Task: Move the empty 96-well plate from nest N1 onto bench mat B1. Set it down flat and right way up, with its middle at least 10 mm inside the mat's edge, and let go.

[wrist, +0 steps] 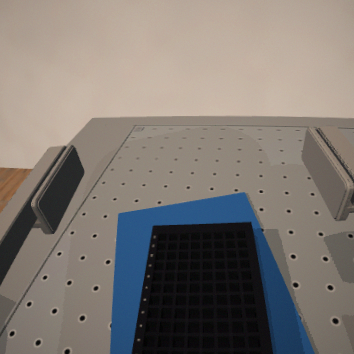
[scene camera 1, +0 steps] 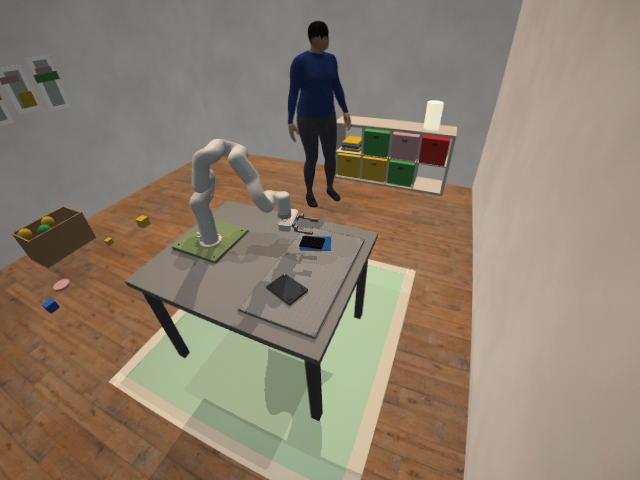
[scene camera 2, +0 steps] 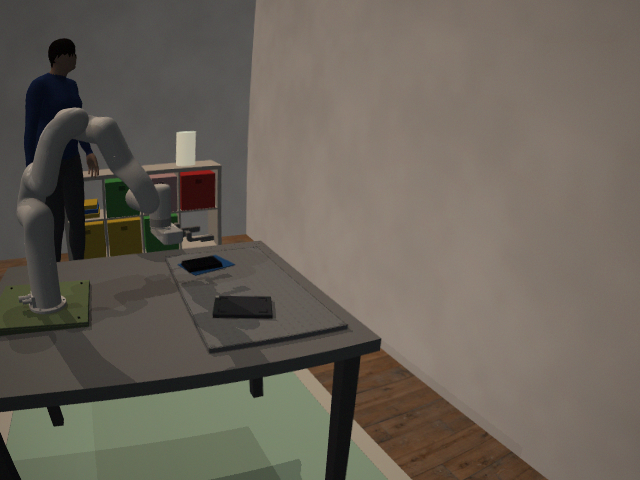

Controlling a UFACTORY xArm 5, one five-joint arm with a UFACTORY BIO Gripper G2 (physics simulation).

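Frame: origin at the arm's base, x ahead, y left, z up, level; metres.
Where they show: hand, its tool point: [wrist: 186, 177] [scene camera 1: 311, 226] [scene camera 2: 200, 233]; arm's base, origin of its link: [scene camera 1: 211, 241] [scene camera 2: 48, 305].
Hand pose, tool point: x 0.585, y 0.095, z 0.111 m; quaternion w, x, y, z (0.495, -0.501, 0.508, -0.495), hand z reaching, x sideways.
Observation:
Things, the pixels of their centre, and the offset from my tool point. Level surfaces: height alone.
- black 96-well plate, middle of its body: [wrist: 201, 297] [scene camera 2: 201, 263] [scene camera 1: 312, 242] dy +0.001, dx +0.000, dz -0.108 m
- blue bench mat, height of its surface: dz -0.115 m
- dark grey nest, middle of its body: [scene camera 2: 242, 306] [scene camera 1: 286, 288] dy -0.365, dx -0.034, dz -0.110 m
- grey perforated board, height of its surface: dz -0.117 m
The black 96-well plate [scene camera 1: 312, 242] [scene camera 2: 201, 264] [wrist: 205, 285] lies flat, wells up, on the blue bench mat [scene camera 1: 327, 243] [scene camera 2: 225, 264] [wrist: 132, 250]. Blue mat shows around its far end and both sides in the wrist view; its near end is cut off there. The plate is turned a little relative to the mat. My gripper [scene camera 1: 314, 226] [scene camera 2: 205, 233] [wrist: 193, 182] is open, with nothing between its fingers, and stands above the plate, clear of it. The dark grey nest [scene camera 1: 286, 289] [scene camera 2: 242, 306] holds no plate and sits nearer the scene cameras.
The mat and the nest are on a grey perforated board [scene camera 1: 325, 294] [scene camera 2: 294, 294] [wrist: 200, 167] on the table. The arm's base stands on a green plate [scene camera 1: 232, 235] [scene camera 2: 77, 294]. A person [scene camera 1: 316, 87] [scene camera 2: 54, 98] stands behind the table, near a shelf with coloured bins.

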